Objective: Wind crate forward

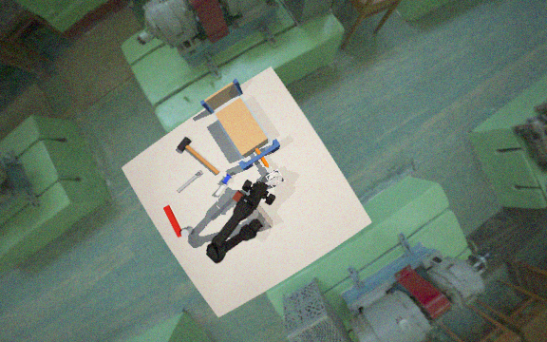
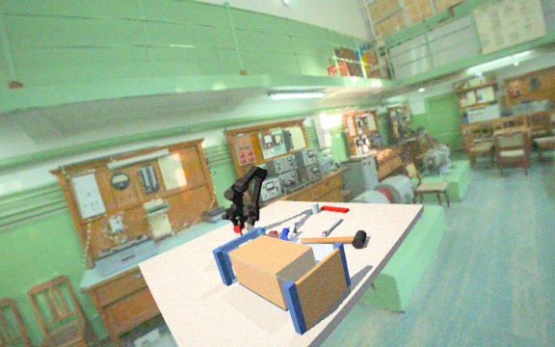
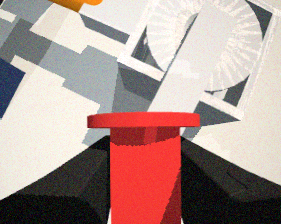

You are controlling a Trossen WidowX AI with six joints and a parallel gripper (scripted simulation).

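Now: the winch 30 mm behind my gripper tip, 90 mm to the right of it and 100 mm below it. The rest, counted from my gripper tip: blue steel frame: 150 mm ahead, 90 mm to the right, 30 mm below; blue knob: 160 mm ahead, 180 mm to the left, 90 mm below; red knob: 10 mm behind, 20 mm to the left.
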